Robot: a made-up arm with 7 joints. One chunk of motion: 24 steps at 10 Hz.
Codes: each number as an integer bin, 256 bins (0 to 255) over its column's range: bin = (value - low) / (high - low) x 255, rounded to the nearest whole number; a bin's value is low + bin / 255 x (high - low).
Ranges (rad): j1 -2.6..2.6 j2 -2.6..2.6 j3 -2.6..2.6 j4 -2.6..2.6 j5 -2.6..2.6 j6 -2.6..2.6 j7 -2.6..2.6
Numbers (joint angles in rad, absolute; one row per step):
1: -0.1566 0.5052 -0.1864 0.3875 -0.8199 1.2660 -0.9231
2: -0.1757 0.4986 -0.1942 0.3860 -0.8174 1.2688 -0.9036
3: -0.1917 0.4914 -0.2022 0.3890 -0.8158 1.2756 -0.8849
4: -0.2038 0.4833 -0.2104 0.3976 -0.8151 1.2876 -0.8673
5: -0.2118 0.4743 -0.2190 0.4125 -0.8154 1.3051 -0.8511
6: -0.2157 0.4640 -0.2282 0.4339 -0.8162 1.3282 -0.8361
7: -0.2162 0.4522 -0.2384 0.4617 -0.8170 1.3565 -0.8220
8: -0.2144 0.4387 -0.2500 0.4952 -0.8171 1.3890 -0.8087
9: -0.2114 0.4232 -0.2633 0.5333 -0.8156 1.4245 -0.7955
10: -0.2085 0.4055 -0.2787 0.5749 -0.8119 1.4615 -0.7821
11: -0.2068 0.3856 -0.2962 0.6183 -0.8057 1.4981 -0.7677
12: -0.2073 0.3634 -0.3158 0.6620 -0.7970 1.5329 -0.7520
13: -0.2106 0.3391 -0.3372 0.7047 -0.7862 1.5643 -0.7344
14: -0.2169 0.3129 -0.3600 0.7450 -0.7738 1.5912 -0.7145
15: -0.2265 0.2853 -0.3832 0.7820 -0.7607 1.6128 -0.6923
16: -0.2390 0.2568 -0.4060 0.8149 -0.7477 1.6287 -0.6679
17: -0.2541 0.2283 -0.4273 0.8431 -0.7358 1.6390 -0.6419
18: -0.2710 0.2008 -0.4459 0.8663 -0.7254 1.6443 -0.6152
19: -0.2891 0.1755 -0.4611 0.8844 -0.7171 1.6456 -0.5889
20: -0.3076 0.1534 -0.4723 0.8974 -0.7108 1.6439 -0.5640
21: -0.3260 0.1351 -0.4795 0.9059 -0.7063 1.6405 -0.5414
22: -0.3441 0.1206 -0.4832 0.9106 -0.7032 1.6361 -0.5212
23: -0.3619 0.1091 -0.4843 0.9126 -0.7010 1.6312 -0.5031
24: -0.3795 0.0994 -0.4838 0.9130 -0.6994 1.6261 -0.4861
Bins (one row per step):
1: 120 152 118 147 87 190 82
2: 119 152 118 146 87 190 83
3: 118 152 118 147 87 190 84
4: 118 151 117 147 88 191 85
5: 117 151 117 148 88 192 86
6: 117 150 116 149 87 193 86
7: 117 150 116 150 87 194 87
8: 117 149 115 152 87 196 88
9: 117 148 115 154 88 197 88
10: 117 147 114 156 88 199 89
11: 117 146 113 158 88 201 90
12: 117 145 112 160 88 203 91
13: 117 144 111 162 89 204 91
14: 117 143 110 164 90 206 92
15: 116 141 109 166 90 207 94
16: 116 140 108 167 91 207 95
17: 115 139 107 169 91 208 96
18: 114 137 106 170 92 208 97
19: 113 136 105 171 92 208 99
20: 112 135 104 172 93 208 100
21: 112 134 104 172 93 208 101
22: 111 133 104 172 93 208 102
23: 110 133 104 172 93 207 103
24: 109 132 104 172 93 207 104

